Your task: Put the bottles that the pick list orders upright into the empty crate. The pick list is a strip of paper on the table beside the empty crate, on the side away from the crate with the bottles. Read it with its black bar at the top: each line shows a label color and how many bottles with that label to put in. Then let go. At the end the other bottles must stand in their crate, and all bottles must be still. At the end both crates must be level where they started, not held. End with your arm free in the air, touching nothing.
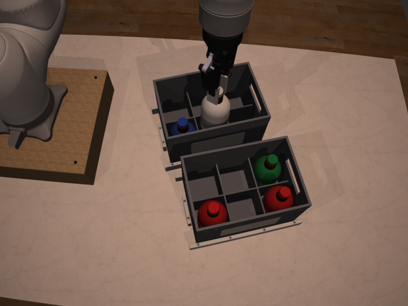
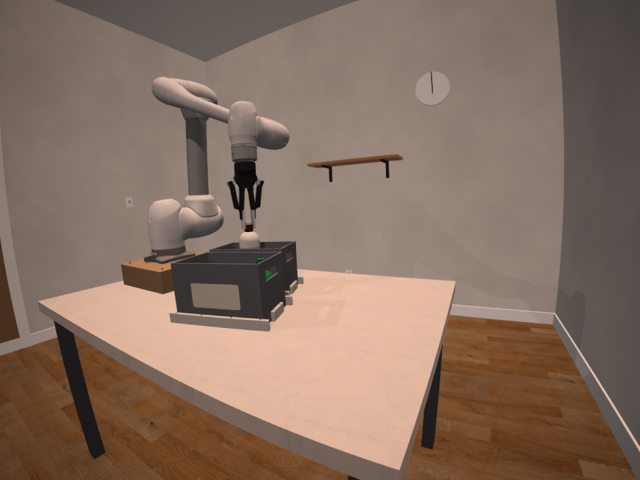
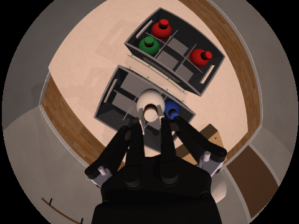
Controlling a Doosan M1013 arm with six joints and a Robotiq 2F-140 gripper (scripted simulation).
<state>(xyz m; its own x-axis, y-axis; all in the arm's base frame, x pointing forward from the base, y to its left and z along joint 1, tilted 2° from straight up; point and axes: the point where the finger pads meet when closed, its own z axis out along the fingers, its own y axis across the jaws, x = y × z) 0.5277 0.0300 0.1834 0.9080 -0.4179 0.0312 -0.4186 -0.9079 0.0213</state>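
The white bottle lies 80 mm below my hand. The rest, counted from my hand: blue bottle 190 mm below, 80 mm behind, 40 mm to the right; then green bottle 190 mm below, 160 mm ahead, 110 mm to the right; then pick list 270 mm below, 170 mm to the left, 80 mm behind.
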